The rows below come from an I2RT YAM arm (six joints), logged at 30 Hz.
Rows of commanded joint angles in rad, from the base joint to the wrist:
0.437 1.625 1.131 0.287 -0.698 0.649
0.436 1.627 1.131 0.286 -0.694 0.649
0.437 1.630 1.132 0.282 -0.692 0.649
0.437 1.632 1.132 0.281 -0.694 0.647
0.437 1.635 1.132 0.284 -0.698 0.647
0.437 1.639 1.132 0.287 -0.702 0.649
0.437 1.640 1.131 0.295 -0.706 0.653
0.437 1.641 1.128 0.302 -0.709 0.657
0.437 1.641 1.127 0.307 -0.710 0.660
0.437 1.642 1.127 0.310 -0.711 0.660
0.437 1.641 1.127 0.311 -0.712 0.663
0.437 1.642 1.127 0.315 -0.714 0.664
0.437 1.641 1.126 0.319 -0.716 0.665
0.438 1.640 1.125 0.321 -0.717 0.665
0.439 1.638 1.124 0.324 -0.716 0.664
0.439 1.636 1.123 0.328 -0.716 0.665
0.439 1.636 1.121 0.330 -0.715 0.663
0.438 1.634 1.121 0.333 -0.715 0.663
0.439 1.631 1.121 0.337 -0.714 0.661
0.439 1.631 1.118 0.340 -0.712 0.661
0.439 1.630 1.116 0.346 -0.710 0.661
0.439 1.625 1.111 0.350 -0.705 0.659
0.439 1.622 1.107 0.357 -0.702 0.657
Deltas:
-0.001 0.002 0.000 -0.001 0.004 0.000
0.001 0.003 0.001 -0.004 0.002 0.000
0.000 0.002 0.000 -0.001 -0.002 -0.002
0.000 0.003 0.000 0.003 -0.004 0.000
0.000 0.004 0.000 0.003 -0.004 0.002
0.000 0.001 -0.001 0.008 -0.004 0.004
0.000 0.001 -0.003 0.007 -0.003 0.004
0.000 0.000 -0.001 0.005 -0.001 0.003
0.000 0.001 0.000 0.003 -0.001 0.000
0.000 -0.001 0.000 0.001 -0.001 0.003
0.000 0.001 0.000 0.004 -0.002 0.001
0.000 -0.001 -0.001 0.004 -0.002 0.001
0.001 -0.001 -0.001 0.002 -0.001 0.000
0.001 -0.002 -0.001 0.003 0.001 -0.001
0.000 -0.002 -0.001 0.004 0.000 0.001
0.000 0.000 -0.002 0.002 0.001 -0.002
-0.001 -0.002 0.000 0.003 0.000 0.000
0.001 -0.003 0.000 0.004 0.001 -0.002
0.000 0.000 -0.003 0.003 0.002 0.000
0.000 -0.001 -0.002 0.006 0.002 0.000
0.000 -0.005 -0.005 0.004 0.005 -0.002
0.000 -0.003 -0.004 0.007 0.003 -0.002

